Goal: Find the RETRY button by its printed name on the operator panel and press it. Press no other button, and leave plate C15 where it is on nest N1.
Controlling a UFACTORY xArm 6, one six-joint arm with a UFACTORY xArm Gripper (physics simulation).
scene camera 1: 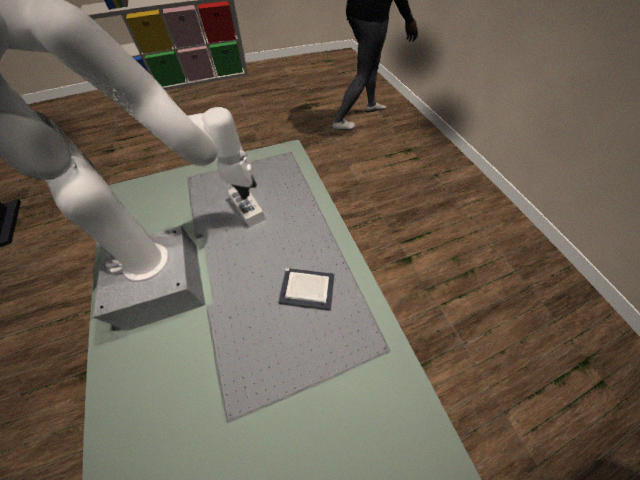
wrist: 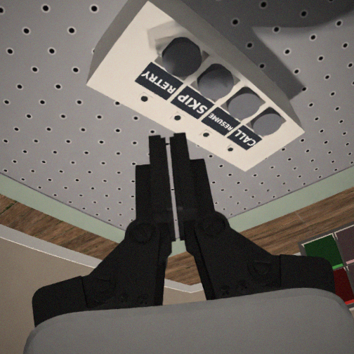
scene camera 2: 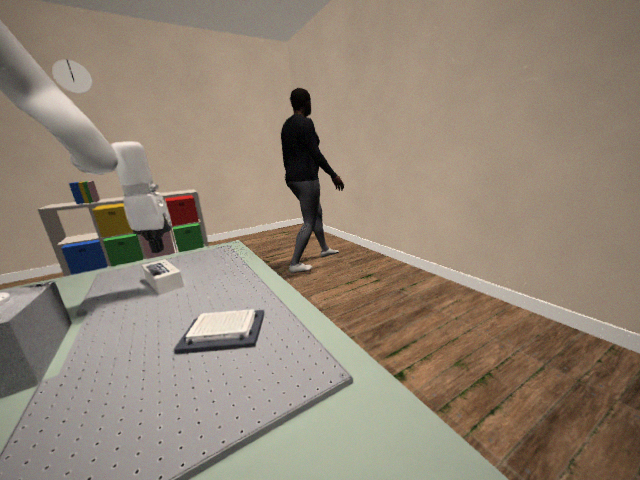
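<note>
The white operator panel stands on the pegboard, with a row of round dark buttons. In the wrist view the labels read RETRY, SKIP, RESUME and CALL; the RETRY button is at the upper left end, above its label. My gripper is shut and empty. In scene camera 2 its tips are above the panel, with a gap. Plate C15, pale and flat, lies on the dark nest N1.
The grey pegboard lies on the green table top. The arm's grey base block stands to the left. A person is on the floor beyond the table, near the wall.
</note>
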